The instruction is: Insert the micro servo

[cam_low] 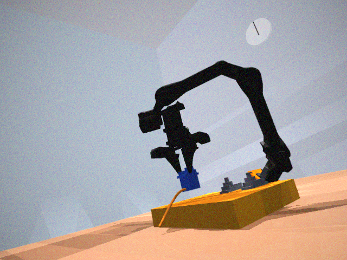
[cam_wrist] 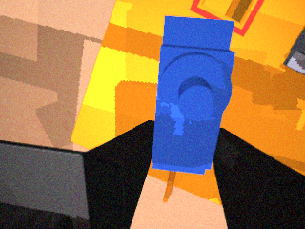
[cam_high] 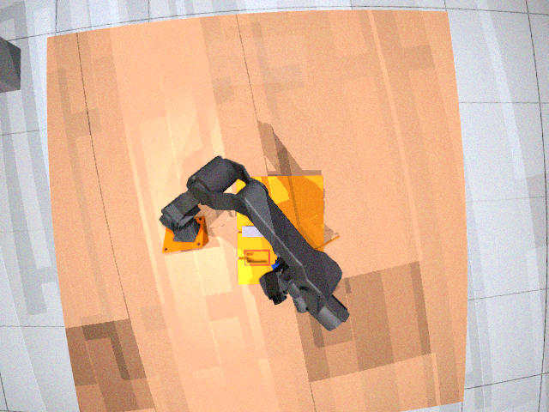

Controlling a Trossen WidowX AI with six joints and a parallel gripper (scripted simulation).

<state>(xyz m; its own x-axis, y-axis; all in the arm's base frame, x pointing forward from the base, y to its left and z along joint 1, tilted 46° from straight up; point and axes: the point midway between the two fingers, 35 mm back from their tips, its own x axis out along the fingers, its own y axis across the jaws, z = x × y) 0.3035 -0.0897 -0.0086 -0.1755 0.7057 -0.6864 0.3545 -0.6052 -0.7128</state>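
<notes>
Right now my gripper tip is 10 mm short of the yellow deck, 80 mm to the right of it and 100 mm above it.
</notes>
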